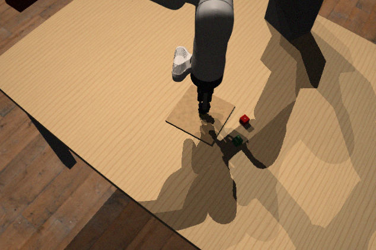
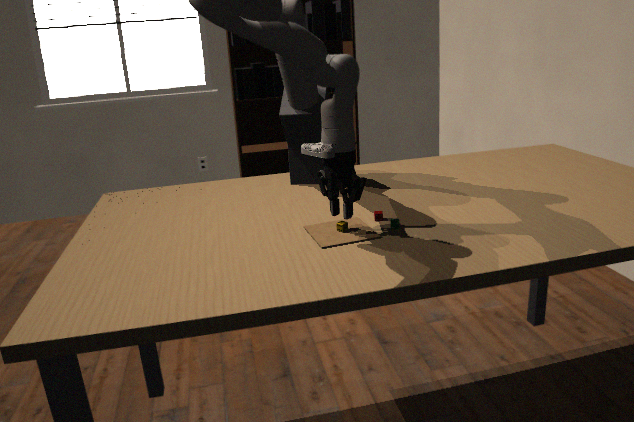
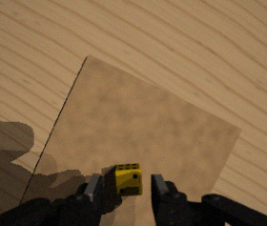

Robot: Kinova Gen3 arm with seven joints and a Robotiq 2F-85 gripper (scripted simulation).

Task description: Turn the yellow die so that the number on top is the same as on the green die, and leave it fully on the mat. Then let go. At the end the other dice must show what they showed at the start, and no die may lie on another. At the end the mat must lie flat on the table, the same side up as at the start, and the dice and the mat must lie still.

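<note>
The yellow die lies 40 mm below my hand. The rest, counted from my hand: red die (110 mm to the left, 50 mm below, 30 mm behind); then green die (120 mm to the left, 50 mm below, 30 mm ahead); then brown mat (50 mm below).
</note>
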